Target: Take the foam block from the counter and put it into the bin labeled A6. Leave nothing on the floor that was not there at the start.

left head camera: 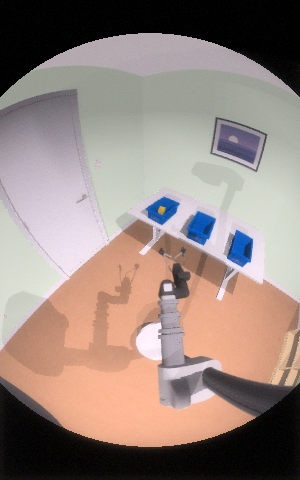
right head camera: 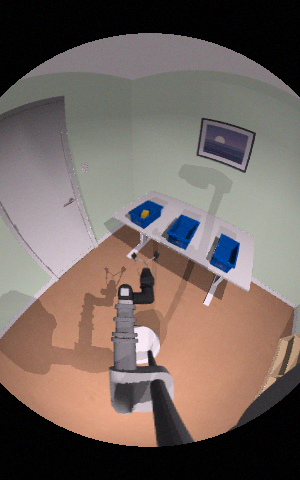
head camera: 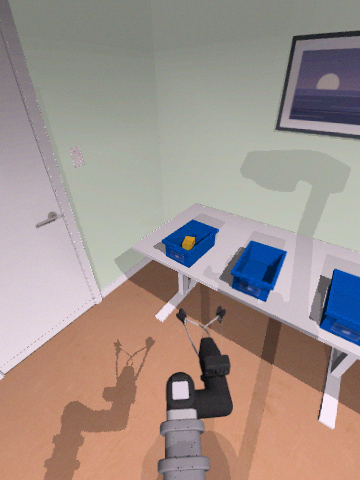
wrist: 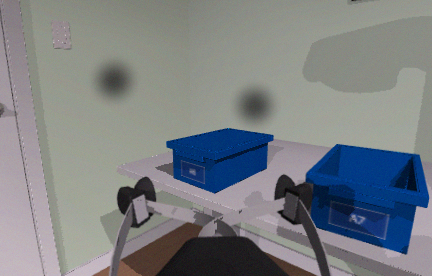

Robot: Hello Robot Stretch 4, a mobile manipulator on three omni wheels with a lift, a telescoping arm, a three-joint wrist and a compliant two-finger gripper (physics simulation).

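Pixels of known places: gripper, fingertip midpoint: [left head camera: 171, 247] [right head camera: 144, 252] [head camera: 200, 309] [wrist: 215, 191]; robot's base at its link origin: [left head camera: 156, 339] [right head camera: 139, 343].
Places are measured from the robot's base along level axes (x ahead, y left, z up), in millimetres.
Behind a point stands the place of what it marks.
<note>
The yellow foam block [head camera: 188, 243] {x 1167, y -88, z 741 mm} [left head camera: 161, 210] {x 1163, y -92, z 741 mm} [right head camera: 145, 214] {x 1161, y -101, z 737 mm} lies inside the leftmost blue bin [head camera: 204, 250] {x 1113, y -180, z 723 mm} [left head camera: 166, 218] {x 1054, y -130, z 724 mm} [right head camera: 152, 218] {x 1101, y -169, z 732 mm} [wrist: 240, 171] {x 1086, y -156, z 725 mm}. In the wrist view this bin's small label seems to read A6, and its walls hide the block. The bin stands on the white table [head camera: 225, 246] {x 1184, y -327, z 693 mm} [wrist: 280, 165] {x 1236, y -315, z 693 mm}, which serves as the counter. My gripper [head camera: 201, 314] {x 571, y -81, z 891 mm} [left head camera: 172, 250] {x 571, y -81, z 891 mm} [right head camera: 145, 255] {x 571, y -81, z 891 mm} [wrist: 215, 191] {x 571, y -81, z 891 mm} is open, with its fingertips wide apart and nothing between them. It is in front of the table's near edge, apart from the bin and the block.
A blue bin labeled A7 [head camera: 250, 288] {x 783, y -355, z 741 mm} [wrist: 400, 225] {x 746, y -408, z 746 mm} stands to the right, and a third blue bin [head camera: 345, 305] {x 683, y -794, z 696 mm} [left head camera: 240, 250] {x 647, y -811, z 696 mm} [right head camera: 224, 255] {x 646, y -792, z 696 mm} farther right. A white round object [left head camera: 149, 341] {x -1, y 73, z 187 mm} [right head camera: 147, 345] {x -11, y -86, z 187 mm} is on the floor beside the arm. A door [head camera: 35, 280] {x 1111, y 917, z 531 mm} is at the left.
</note>
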